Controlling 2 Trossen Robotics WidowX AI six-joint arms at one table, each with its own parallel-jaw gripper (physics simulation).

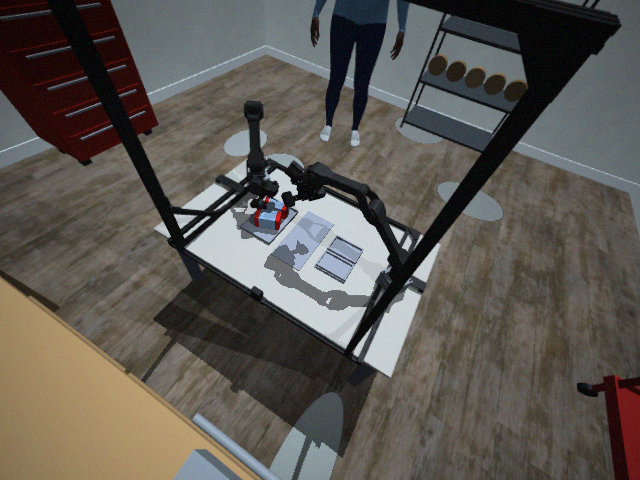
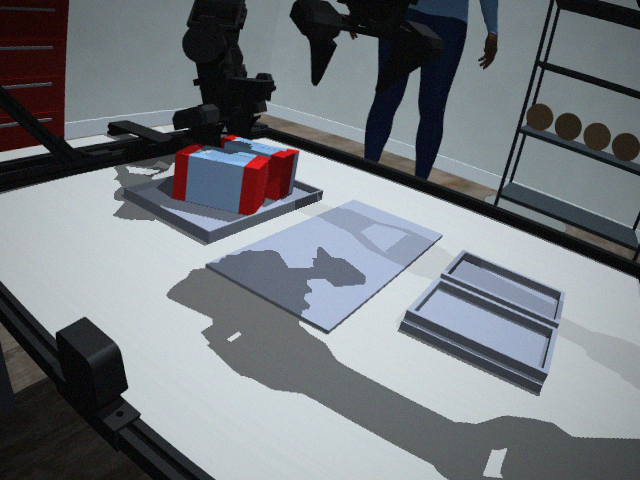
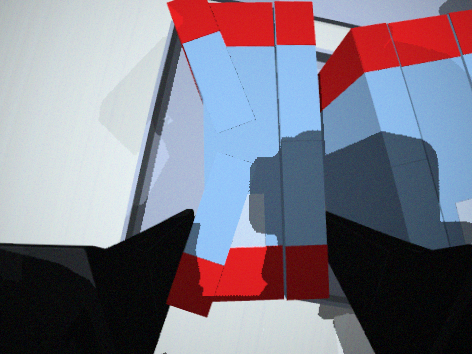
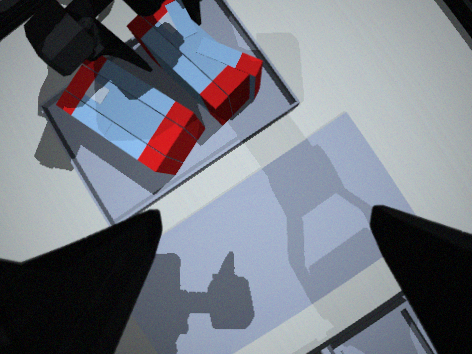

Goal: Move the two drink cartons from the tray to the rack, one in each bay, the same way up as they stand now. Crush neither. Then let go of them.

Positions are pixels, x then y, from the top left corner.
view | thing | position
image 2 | my right gripper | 346,88
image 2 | grey mat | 321,270
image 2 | grey tray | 209,224
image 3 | my left gripper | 253,216
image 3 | grey mat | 350,21
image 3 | grey tray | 169,177
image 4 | my left gripper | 173,46
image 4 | my right gripper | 265,218
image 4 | grey mat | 297,229
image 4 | grey tray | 121,186
